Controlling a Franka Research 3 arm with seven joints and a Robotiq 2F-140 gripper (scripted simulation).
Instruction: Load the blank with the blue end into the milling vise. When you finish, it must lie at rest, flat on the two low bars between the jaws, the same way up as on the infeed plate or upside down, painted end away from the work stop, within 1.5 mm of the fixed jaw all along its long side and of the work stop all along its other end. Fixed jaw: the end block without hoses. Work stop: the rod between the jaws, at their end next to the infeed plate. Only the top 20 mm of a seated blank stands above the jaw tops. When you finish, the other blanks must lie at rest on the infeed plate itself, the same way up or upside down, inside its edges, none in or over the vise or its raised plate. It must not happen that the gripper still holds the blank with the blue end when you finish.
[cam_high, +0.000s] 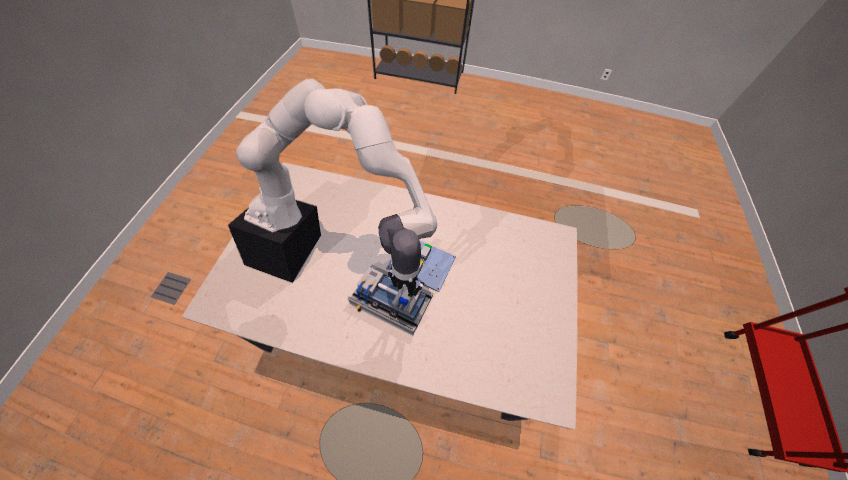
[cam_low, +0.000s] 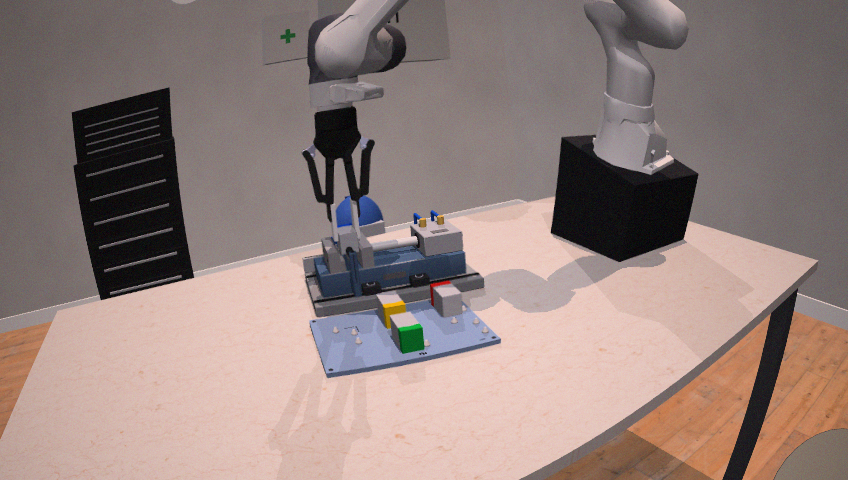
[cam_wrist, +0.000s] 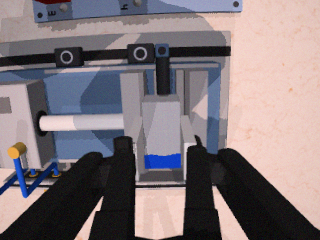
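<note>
Right now my hand is 3 cm above the blue-ended blank. From my hand the other things lie so: moving jaw: 6 cm below, 3 cm behind, 1 cm to the left; then black work stop rod: 5 cm to the left, 5 cm below, 1 cm ahead; then fixed jaw: 6 cm below, 3 cm ahead, 1 cm to the right.
</note>
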